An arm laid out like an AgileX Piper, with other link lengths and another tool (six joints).
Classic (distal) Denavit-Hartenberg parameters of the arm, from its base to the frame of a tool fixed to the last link. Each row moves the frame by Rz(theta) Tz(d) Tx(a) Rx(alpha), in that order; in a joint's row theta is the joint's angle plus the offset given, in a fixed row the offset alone. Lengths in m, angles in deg.
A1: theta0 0  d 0.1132  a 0  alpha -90
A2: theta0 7.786  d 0  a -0.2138  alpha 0
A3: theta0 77.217  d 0  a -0.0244  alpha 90
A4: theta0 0  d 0.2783  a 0  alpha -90
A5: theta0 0  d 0  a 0  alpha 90
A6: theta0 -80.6  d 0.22  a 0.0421  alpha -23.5
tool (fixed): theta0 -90  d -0.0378  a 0  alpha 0
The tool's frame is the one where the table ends.
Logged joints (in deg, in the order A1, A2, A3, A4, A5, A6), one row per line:
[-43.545, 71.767, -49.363, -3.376, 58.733, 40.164]
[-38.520, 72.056, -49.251, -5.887, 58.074, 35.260]
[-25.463, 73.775, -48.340, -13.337, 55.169, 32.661]
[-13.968, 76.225, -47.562, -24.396, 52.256, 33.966]
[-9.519, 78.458, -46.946, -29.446, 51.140, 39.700]
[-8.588, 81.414, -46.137, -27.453, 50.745, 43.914]
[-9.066, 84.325, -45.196, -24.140, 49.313, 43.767]
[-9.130, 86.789, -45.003, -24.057, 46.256, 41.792]
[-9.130, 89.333, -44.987, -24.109, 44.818, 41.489]
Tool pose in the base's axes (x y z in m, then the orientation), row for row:
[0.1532, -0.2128, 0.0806, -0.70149, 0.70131, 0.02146, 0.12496]
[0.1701, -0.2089, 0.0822, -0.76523, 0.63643, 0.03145, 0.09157]
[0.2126, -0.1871, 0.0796, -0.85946, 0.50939, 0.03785, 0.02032]
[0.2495, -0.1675, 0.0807, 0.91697, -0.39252, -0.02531, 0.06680]
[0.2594, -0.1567, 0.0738, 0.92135, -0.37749, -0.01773, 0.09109]
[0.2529, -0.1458, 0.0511, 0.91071, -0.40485, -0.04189, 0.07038]
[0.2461, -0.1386, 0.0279, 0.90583, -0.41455, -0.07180, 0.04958]
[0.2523, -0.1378, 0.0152, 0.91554, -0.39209, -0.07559, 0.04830]
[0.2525, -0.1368, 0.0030, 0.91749, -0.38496, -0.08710, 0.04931]
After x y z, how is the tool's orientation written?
As a quaternion, x y z w.
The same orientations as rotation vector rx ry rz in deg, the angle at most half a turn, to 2 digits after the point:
[-117.11, 117.08, 3.58]
[-130.25, 108.33, 5.35]
[-152.73, 90.52, 6.73]
[158.38, -67.80, -4.37]
[156.86, -64.27, -3.02]
[156.97, -69.78, -7.22]
[158.10, -72.35, -12.53]
[159.91, -68.49, -13.20]
[160.16, -67.20, -15.20]

